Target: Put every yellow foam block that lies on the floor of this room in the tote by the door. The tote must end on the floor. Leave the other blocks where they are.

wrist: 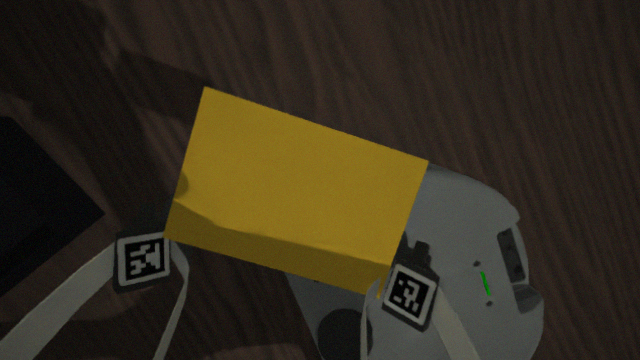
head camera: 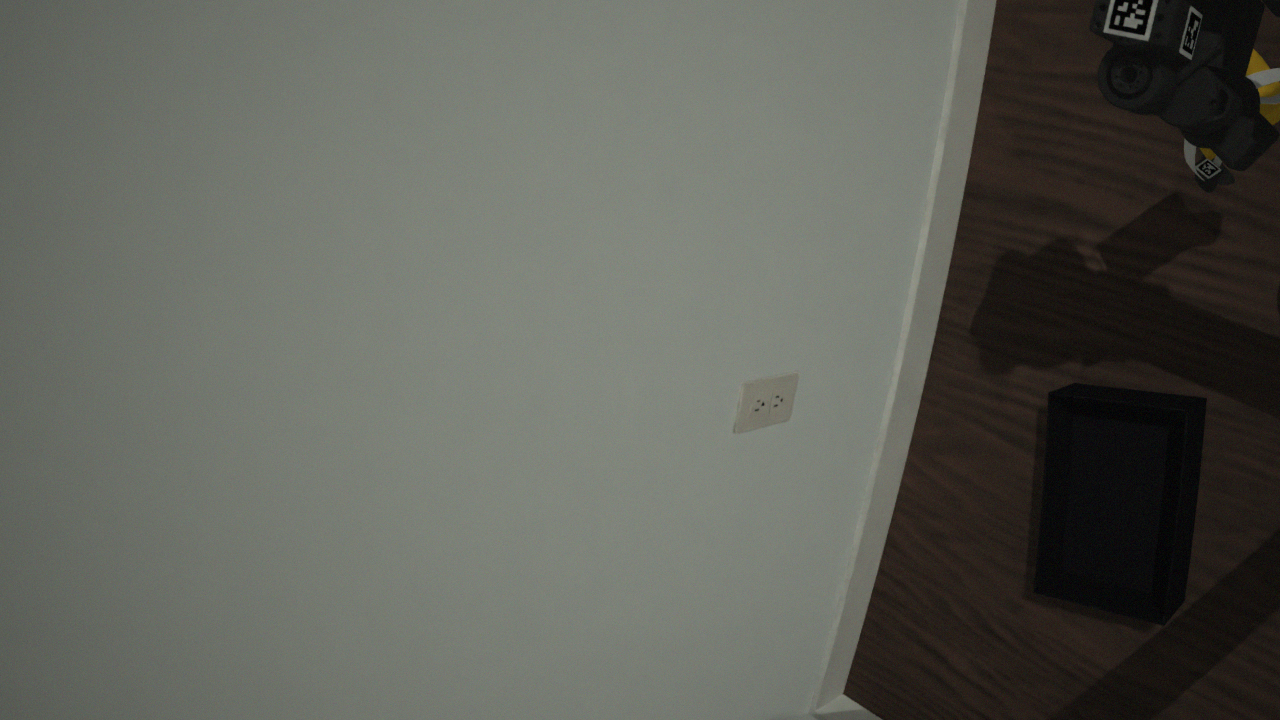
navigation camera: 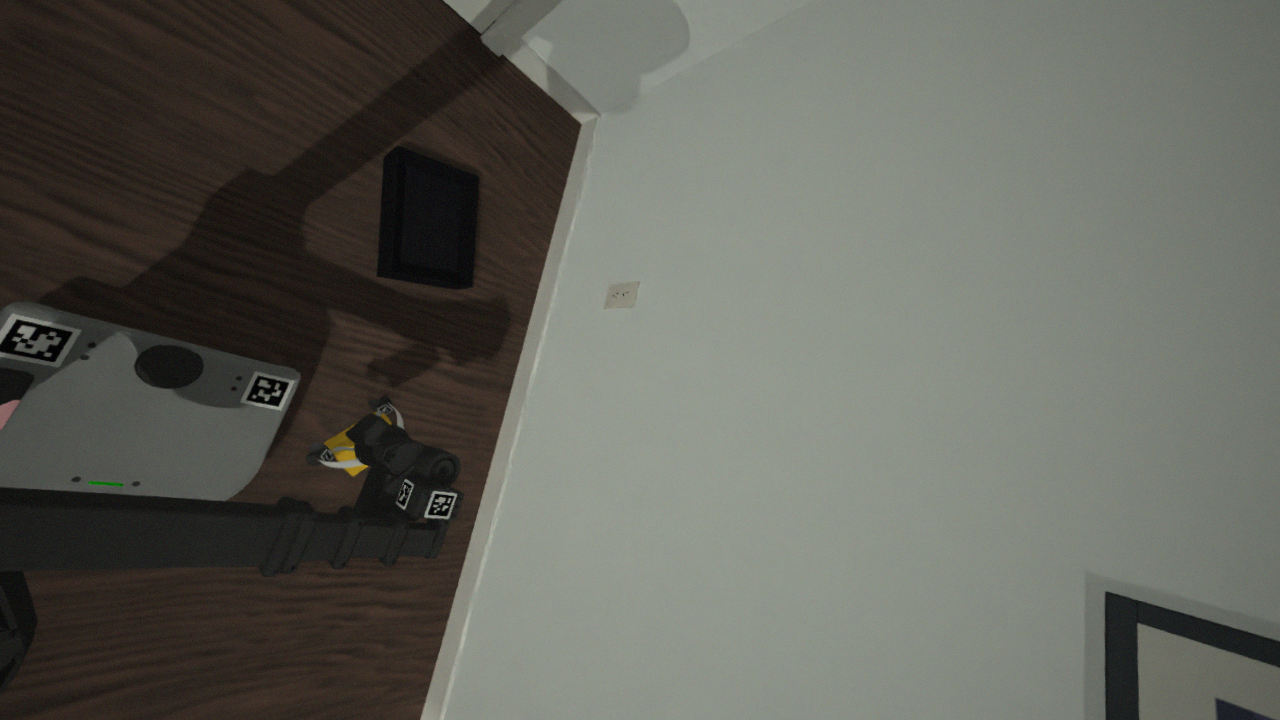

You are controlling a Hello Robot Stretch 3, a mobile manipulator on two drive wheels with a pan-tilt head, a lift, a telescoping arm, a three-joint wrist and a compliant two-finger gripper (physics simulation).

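Frame: origin at the robot's base, x down, y left, z ahead, level; millimetres.
Seen in the pictures: gripper, fingertip midpoint: (navigation camera: 347, 428); robot's base at its link origin: (navigation camera: 169, 364).
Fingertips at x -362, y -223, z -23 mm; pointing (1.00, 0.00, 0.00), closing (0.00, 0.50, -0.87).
Pixels of each thing's top centre, then the offset from my fingertips to it.
- yellow foam block at its top centre: (head camera: 1228, 103) (navigation camera: 369, 444) dx -55, dy -26, dz -15 mm
- black tote at its top centre: (head camera: 1107, 508) (navigation camera: 437, 221) dx +262, dy -82, dz +516 mm
A yellow foam block (head camera: 1257, 68) (navigation camera: 340, 445) (wrist: 300, 180) is between the two fingers of my gripper (navigation camera: 350, 431) (wrist: 291, 227), which is shut on it. The block is held above the floor beside my base; in the head view the wrist hides most of it. The black tote (head camera: 1058, 501) (navigation camera: 391, 219) stands on the floor near the wall, apart from the gripper. Part of the tote also shows at the left edge of the wrist view (wrist: 60, 205). Its inside is dark, and no block shows in it.
My base (navigation camera: 170, 438) (wrist: 465, 215) is left of the gripper in the navigation view, with the arm (navigation camera: 179, 537) reaching toward the wall (head camera: 447, 268) (navigation camera: 805, 358). A skirting board (head camera: 921, 295) (navigation camera: 528, 376) runs along it. Shadows of the robot lie beside the tote.
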